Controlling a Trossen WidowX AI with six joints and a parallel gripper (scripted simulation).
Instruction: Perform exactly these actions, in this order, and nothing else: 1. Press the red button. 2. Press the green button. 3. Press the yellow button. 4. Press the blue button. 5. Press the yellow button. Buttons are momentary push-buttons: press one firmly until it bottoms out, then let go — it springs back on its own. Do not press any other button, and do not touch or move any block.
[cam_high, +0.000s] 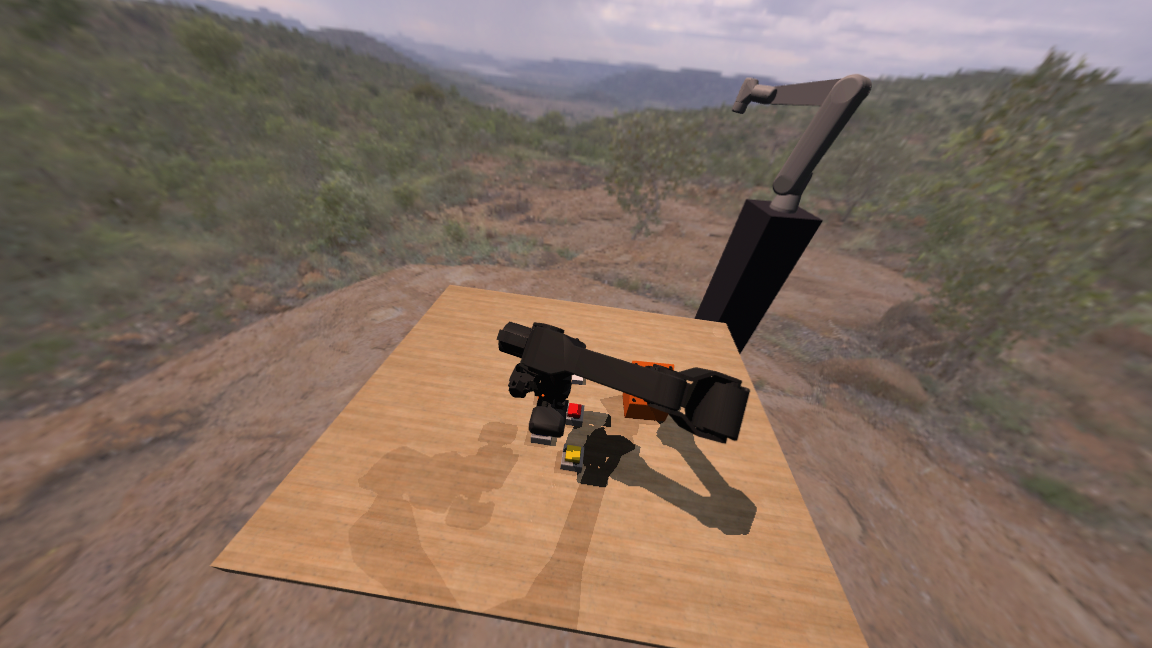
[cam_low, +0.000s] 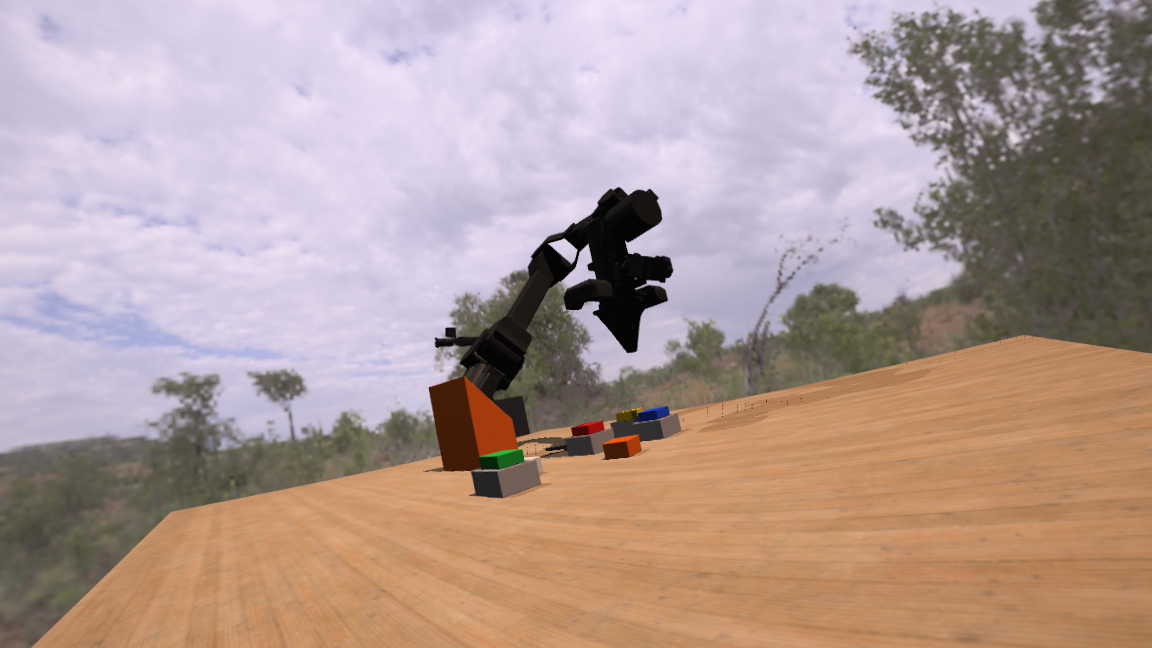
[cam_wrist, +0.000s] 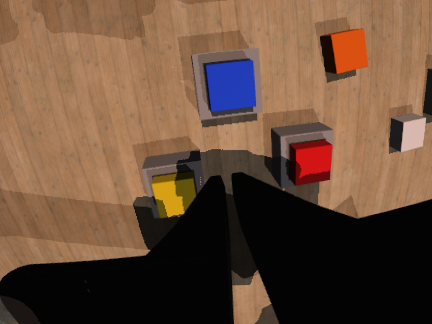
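My gripper tip is 90 mm above the yellow button, 50 mm past it and 40 mm to the right of it. From my gripper tip the other things lie so: red button (90 mm below, 70 mm to the right, 50 mm behind); small orange block (130 mm to the right, 120 mm below, 30 mm ahead); blue button (90 mm below, 20 mm to the right, 20 mm ahead).
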